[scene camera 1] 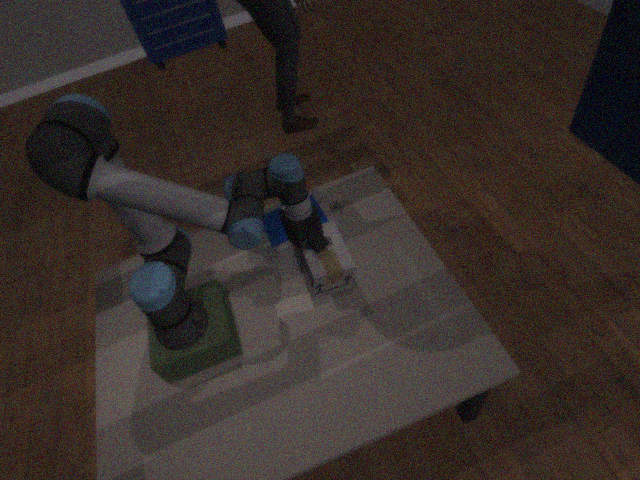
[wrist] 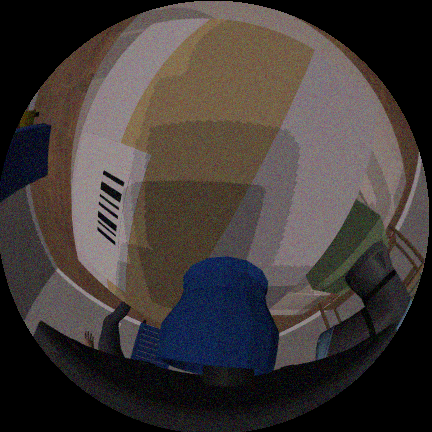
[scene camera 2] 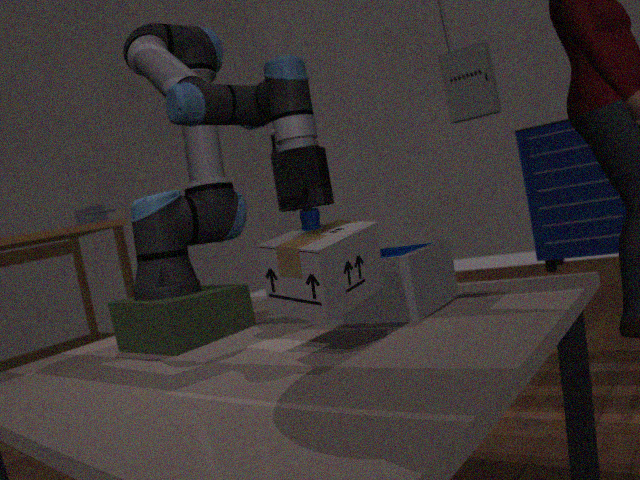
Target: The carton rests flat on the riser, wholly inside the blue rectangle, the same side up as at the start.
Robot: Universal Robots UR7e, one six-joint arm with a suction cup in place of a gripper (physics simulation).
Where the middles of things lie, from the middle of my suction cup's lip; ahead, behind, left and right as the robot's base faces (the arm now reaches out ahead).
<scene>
Right now my suction cup is 8 cm above the carton [wrist: 208,137], 2 cm to the left of it and 2 cm short of it.
</scene>
